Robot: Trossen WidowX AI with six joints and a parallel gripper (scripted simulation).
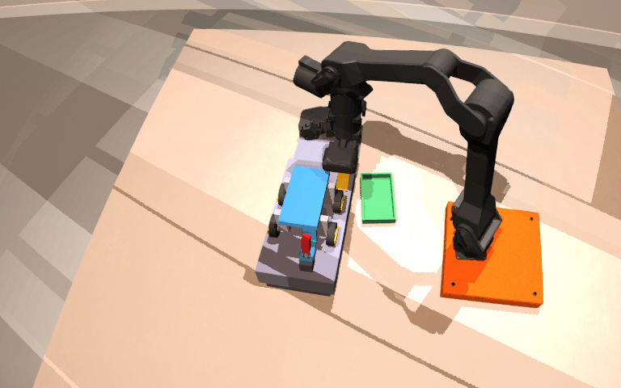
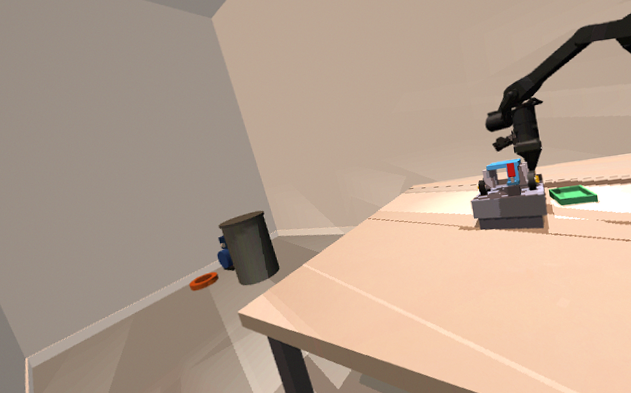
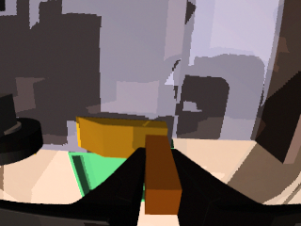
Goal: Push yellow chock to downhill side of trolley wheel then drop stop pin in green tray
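Now: the red-headed stop pin 230 mm to the left of my gripper tip, 60 mm ahead of it and 40 mm above it. Round my gripper tip: end wall: 120 mm to the right, 60 mm below, 40 mm ahead; then green tray: 90 mm below, 70 mm behind, 40 mm to the left; then yellow chock: 20 mm to the left, 10 mm below.
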